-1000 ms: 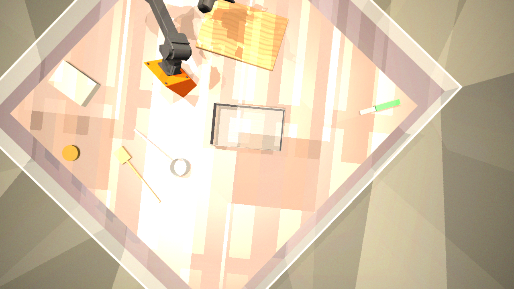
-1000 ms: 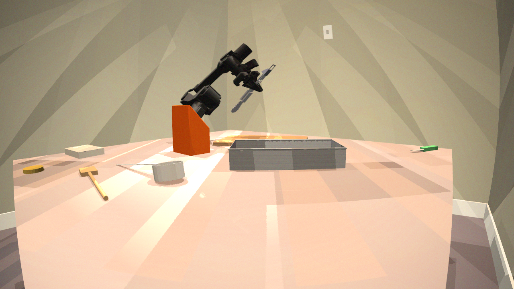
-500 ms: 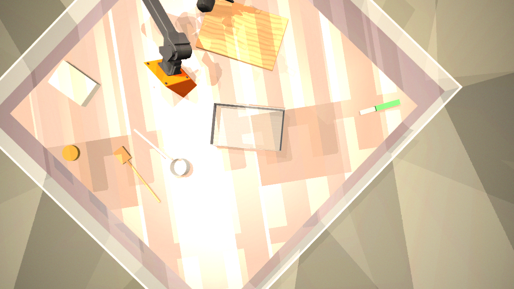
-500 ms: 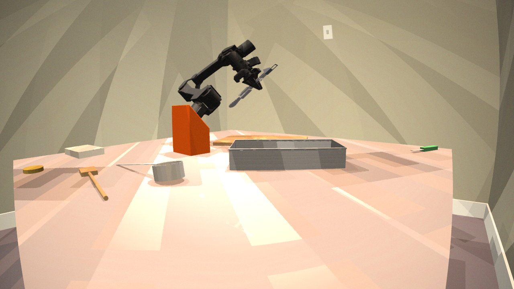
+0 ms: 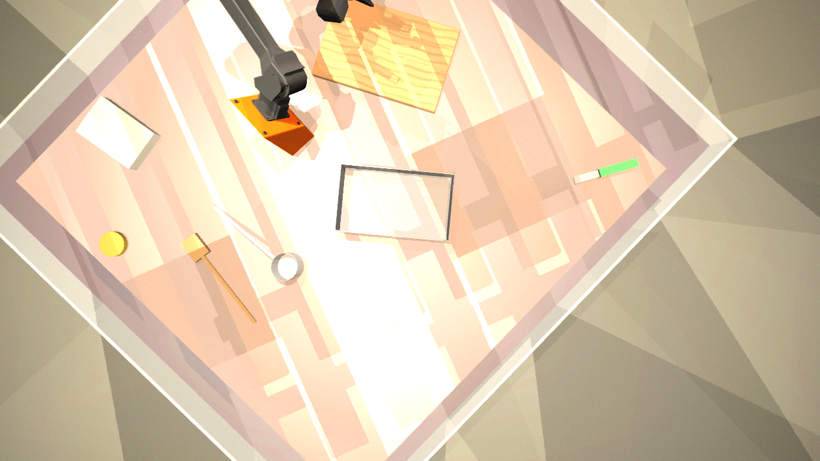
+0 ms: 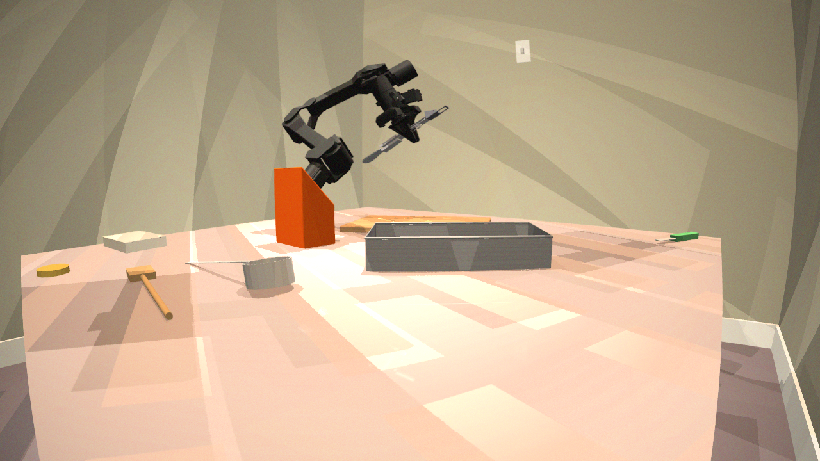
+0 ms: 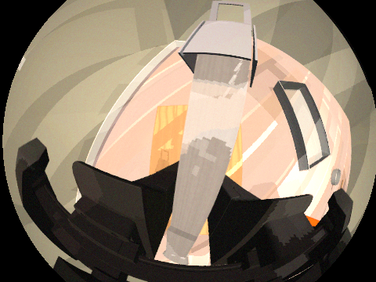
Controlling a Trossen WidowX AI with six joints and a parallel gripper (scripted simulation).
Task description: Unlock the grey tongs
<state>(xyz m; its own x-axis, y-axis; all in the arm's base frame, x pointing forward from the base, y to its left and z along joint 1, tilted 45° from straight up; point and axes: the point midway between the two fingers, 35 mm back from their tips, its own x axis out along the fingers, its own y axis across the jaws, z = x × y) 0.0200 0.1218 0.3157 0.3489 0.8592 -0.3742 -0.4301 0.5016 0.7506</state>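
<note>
My gripper tip is 220 mm above the wooden board, 20 mm to the right of it and 10 mm past it. Round my gripper tip: grey roasting tin 340 mm ahead, 230 mm to the right, 200 mm below; then pale block 700 mm to the right, 300 mm behind, 210 mm below; then green-handled tool 630 mm ahead, 270 mm to the left, 220 mm below.
</note>
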